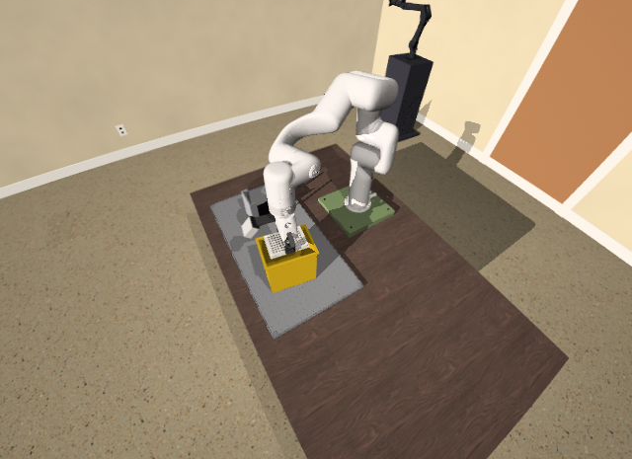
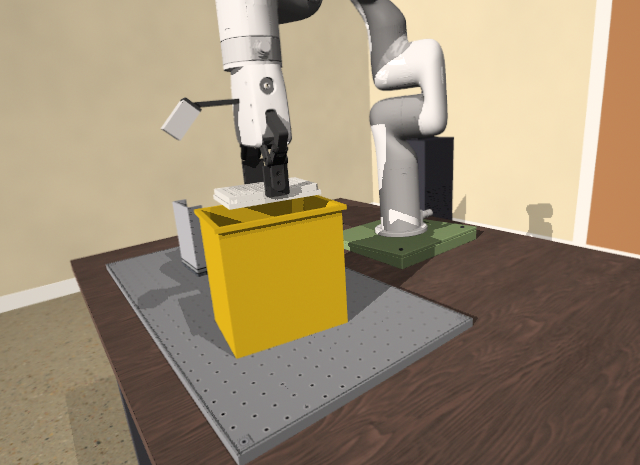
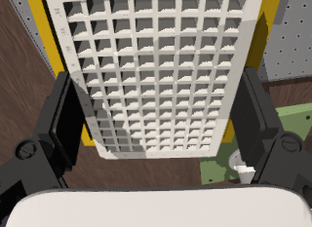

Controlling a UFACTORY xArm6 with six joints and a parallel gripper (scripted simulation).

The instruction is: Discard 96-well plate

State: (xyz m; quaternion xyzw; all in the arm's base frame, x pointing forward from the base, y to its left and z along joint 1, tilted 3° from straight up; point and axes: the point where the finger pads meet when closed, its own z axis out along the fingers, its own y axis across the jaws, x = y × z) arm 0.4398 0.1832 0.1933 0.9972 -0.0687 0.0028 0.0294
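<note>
Now: hand 1 cm above the white 96-well plate. Also, from my hand: yellow plastics bin W1: 12 cm below.
</note>
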